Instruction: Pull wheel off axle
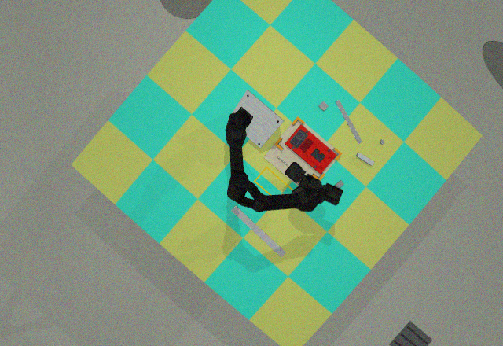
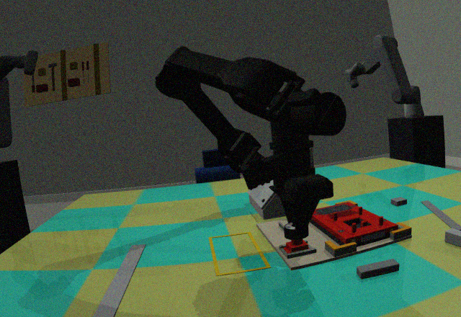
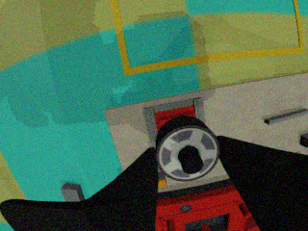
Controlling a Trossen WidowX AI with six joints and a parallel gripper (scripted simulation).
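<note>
Now: the wheel right at my gripper tip. Also, from my gripper tip: upright axle: 10 mm below; then long grey strip: 290 mm to the right, 40 mm below.
</note>
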